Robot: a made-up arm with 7 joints.
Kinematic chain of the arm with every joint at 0, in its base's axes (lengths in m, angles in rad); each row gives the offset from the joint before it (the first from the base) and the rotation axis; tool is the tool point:
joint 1: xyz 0 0 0.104 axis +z
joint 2: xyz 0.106 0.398 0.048 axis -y
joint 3: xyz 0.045 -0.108 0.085 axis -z
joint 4: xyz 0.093 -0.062 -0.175 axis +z
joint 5: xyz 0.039 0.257 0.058 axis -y
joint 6: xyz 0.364 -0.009 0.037 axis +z
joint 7: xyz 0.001 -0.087 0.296 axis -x
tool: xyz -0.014 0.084 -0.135
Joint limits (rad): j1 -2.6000..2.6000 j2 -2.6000..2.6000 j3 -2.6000..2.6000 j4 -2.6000..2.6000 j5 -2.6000..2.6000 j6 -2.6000..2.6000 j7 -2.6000..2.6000
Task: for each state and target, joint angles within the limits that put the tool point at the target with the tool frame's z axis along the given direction. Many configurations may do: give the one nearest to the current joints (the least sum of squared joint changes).
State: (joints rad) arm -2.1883 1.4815 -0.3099 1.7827 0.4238 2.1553 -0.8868
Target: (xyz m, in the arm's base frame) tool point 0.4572 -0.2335 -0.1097 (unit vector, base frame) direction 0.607 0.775 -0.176
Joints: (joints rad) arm -2.0979 1.5846 -0.4376 1.6802 -0.1052 2.1924 -0.1183
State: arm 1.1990 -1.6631 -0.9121 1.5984 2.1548 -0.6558 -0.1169
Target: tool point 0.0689 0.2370 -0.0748 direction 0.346 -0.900 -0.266
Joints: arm 1.6969 -2.0591 -1.3886 0.9068 2.0138 -0.8085 -0.5353
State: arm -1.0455 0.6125 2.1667 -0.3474 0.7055 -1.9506 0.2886
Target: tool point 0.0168 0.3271 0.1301 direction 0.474 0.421 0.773
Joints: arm -1.6499 0.7610 2.5515 -0.7327 0.5540 -2.5041 0.6150
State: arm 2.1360 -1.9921 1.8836 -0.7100 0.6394 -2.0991 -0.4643
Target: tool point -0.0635 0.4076 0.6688 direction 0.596 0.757 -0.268
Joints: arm 1.3393 -1.6861 2.2748 -1.1103 -0.0053 -2.5022 -0.4574
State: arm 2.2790 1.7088 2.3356 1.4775 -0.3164 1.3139 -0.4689
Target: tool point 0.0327 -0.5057 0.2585 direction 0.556 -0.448 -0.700
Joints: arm 2.6000 2.0709 2.6000 2.2439 0.3959 1.5234 -0.0999
